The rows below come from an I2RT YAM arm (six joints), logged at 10 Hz.
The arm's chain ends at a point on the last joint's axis. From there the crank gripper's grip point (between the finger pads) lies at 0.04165 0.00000 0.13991 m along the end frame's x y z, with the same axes.
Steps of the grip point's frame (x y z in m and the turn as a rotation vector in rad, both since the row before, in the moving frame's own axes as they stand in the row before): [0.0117 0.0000 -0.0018 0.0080 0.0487 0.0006]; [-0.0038 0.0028 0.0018 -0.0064 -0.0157 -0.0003]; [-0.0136 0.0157 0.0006 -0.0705 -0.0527 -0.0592]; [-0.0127 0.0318 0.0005 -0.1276 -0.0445 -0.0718]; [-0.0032 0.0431 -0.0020 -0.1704 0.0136 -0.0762]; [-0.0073 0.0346 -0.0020 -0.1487 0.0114 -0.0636]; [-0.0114 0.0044 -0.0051 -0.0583 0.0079 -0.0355]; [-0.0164 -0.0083 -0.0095 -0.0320 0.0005 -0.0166]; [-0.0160 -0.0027 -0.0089 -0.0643 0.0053 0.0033]
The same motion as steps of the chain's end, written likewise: [0.0049 0.0011 0.0004 0.0080 0.0487 0.0006]; [-0.0016 0.0019 0.0012 -0.0064 -0.0157 -0.0003]; [-0.0064 0.0080 -0.0011 -0.0705 -0.0527 -0.0592]; [-0.0070 0.0167 -0.0003 -0.1276 -0.0445 -0.0718]; [-0.0059 0.0227 0.0003 -0.1704 0.0136 -0.0762]; [-0.0095 0.0166 -0.0002 -0.1487 0.0114 -0.0636]; [-0.0126 -0.0022 -0.0046 -0.0583 0.0079 -0.0355]; [-0.0165 -0.0121 -0.0094 -0.0320 0.0005 -0.0166]; [-0.0167 -0.0118 -0.0084 -0.0643 0.0053 0.0033]
